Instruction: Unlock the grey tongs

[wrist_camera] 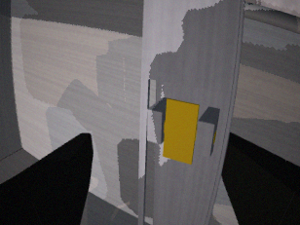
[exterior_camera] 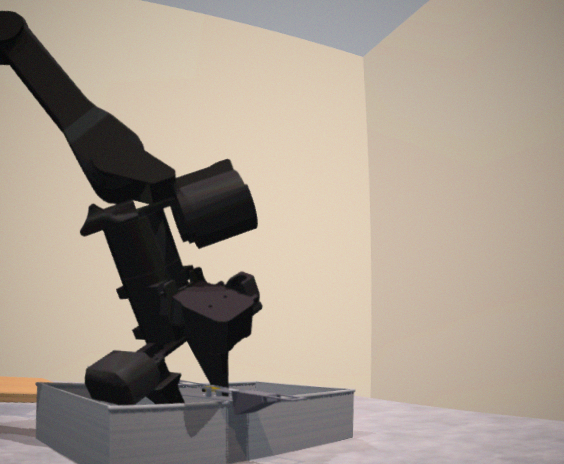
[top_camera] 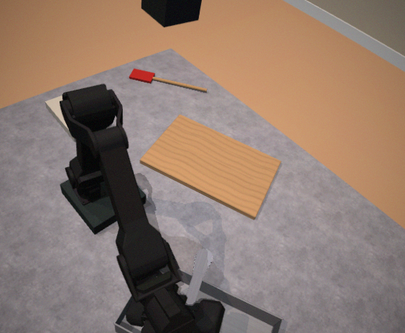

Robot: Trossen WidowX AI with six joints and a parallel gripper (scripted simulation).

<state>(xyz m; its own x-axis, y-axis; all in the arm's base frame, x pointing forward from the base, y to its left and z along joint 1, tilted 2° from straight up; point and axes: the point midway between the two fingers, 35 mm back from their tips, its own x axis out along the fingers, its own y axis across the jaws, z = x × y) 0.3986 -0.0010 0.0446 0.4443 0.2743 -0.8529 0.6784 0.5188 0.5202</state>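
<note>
My gripper tip is 30 mm to the right of the grey roasting tin and 10 mm above it. Round my gripper tip: yellow lock piece: 30 mm to the right, 30 mm above; then wooden board: 350 mm to the left, 350 mm behind, 30 mm below; then cream block: 710 mm behind, 100 mm to the left, 30 mm below.
</note>
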